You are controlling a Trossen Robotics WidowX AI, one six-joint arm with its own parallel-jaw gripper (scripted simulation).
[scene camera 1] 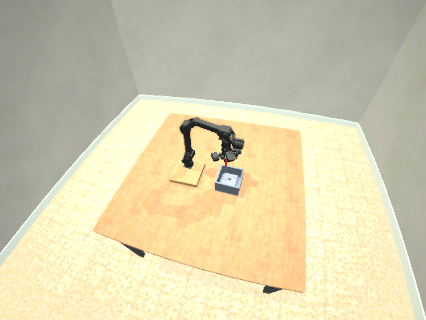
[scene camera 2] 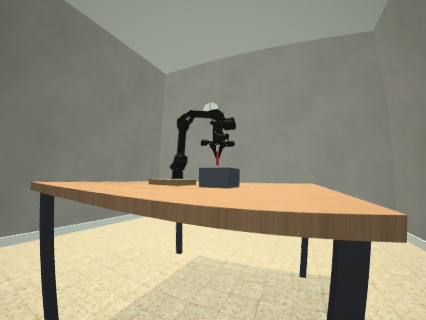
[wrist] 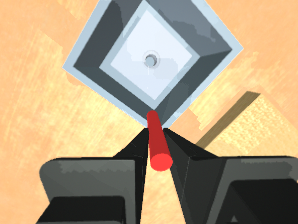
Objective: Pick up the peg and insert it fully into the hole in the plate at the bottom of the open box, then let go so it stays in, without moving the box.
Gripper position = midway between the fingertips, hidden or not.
In view: the gripper [wrist: 155, 132], a red peg [wrist: 160, 159] and a box [scene camera 2: 226, 178].
The box shows as well in the wrist view [wrist: 213, 47].
